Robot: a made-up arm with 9 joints.
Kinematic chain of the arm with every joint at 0, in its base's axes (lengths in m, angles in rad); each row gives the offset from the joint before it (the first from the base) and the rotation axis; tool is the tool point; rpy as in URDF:
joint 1: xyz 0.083 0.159 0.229 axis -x
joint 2: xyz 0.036 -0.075 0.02 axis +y
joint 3: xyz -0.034 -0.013 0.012 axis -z
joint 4: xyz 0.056 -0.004 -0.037 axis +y
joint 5: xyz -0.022 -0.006 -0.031 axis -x
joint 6: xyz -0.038 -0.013 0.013 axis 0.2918 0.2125 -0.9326
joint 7: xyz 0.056 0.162 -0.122 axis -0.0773 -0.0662 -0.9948
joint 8: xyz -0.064 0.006 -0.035 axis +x
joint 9: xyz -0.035 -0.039 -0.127 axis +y
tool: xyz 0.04 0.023 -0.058 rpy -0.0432 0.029 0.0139
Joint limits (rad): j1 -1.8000..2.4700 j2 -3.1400..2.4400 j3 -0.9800..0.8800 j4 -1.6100..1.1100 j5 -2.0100..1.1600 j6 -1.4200..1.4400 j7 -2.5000..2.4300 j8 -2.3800..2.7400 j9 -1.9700..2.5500
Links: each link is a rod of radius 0.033 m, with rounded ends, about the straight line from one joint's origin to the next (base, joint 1, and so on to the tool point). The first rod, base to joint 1, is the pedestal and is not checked.
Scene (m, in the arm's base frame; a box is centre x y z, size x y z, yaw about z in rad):
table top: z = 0
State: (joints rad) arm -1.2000 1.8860 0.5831 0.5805 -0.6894 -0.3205 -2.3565 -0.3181 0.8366
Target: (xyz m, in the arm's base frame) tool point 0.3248 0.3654 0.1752
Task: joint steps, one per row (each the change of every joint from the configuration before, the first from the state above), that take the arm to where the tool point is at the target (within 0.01 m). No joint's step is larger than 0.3 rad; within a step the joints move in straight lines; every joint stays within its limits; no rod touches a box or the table.
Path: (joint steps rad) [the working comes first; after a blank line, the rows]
Joints at the target: -0.9872 1.2222 0.6149 0.1736 -1.5976 -0.4721 -2.3677 -0.6767 0.7419
Straight joint move there: clear.

1: 0.0532 -0.1660 0.0079 -0.1017 -0.2271 -0.0379 -0.0028 -0.0897 -0.0237
2: 0.0532 -0.1659 0.0080 -0.1017 -0.2270 -0.0379 -0.0028 -0.0896 -0.0237
3: 0.0532 -0.1660 0.0079 -0.1017 -0.2271 -0.0379 -0.0028 -0.0897 -0.0236
4: 0.0532 -0.1659 0.0080 -0.1018 -0.2270 -0.0379 -0.0028 -0.0896 -0.0237

